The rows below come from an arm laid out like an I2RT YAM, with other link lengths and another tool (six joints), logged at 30 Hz.
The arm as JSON. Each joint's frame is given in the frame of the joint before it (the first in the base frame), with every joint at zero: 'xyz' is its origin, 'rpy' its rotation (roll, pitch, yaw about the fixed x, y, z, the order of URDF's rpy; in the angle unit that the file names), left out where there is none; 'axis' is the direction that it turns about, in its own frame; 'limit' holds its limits. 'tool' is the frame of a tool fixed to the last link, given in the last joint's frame.
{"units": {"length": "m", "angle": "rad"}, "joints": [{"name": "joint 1", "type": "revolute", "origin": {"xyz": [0.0, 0.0, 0.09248], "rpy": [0.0, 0.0, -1.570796]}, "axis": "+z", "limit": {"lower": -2.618, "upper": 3.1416}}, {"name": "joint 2", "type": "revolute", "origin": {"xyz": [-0.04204, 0.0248, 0.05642], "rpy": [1.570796, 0.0, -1.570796]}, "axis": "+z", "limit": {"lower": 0.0, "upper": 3.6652}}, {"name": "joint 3", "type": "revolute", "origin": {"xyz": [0.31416, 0.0, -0.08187], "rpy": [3.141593, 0.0, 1.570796]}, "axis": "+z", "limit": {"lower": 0.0, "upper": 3.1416}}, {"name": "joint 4", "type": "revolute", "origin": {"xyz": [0.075, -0.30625, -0.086], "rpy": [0.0, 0.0, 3.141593]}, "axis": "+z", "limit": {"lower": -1.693, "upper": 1.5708}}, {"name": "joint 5", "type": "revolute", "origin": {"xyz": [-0.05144, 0.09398, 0.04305], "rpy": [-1.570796, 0.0, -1.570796]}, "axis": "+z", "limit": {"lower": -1.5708, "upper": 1.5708}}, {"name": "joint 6", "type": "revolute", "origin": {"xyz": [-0.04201, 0.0, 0.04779], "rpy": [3.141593, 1.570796, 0.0]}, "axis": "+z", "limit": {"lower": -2.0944, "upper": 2.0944}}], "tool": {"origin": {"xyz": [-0.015, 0.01, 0.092], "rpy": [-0.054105, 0.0, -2.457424]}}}
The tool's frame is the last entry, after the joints.
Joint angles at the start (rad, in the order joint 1, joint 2, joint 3, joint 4, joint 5, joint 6):
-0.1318 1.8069 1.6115 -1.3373 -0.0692 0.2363
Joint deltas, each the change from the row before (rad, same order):
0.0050 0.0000 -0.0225 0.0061 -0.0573 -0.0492
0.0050 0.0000 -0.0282 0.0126 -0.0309 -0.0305
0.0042 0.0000 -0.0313 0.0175 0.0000 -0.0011
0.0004 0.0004 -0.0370 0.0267 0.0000 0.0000
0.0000 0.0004 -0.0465 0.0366 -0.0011 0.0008
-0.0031 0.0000 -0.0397 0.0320 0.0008 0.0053
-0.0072 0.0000 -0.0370 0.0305 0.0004 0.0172
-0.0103 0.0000 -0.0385 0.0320 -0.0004 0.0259
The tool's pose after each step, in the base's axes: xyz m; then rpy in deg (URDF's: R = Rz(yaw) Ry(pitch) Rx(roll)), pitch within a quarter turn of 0, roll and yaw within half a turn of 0. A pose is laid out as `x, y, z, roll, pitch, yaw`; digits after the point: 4 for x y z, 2 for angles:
0.4039, -0.0383, 0.2333, 171.27, -4.73, 123.13
0.4013, -0.0323, 0.2249, 170.60, -6.47, 125.23
0.3981, -0.0303, 0.2152, 171.18, -7.00, 125.47
0.3952, -0.0297, 0.2036, 171.64, -7.41, 125.43
0.3915, -0.0292, 0.1890, 172.04, -7.86, 125.33
0.3879, -0.0300, 0.1768, 172.45, -8.14, 124.80
0.3841, -0.0321, 0.1655, 172.89, -8.44, 123.35
0.3796, -0.0350, 0.1539, 173.39, -8.80, 121.22

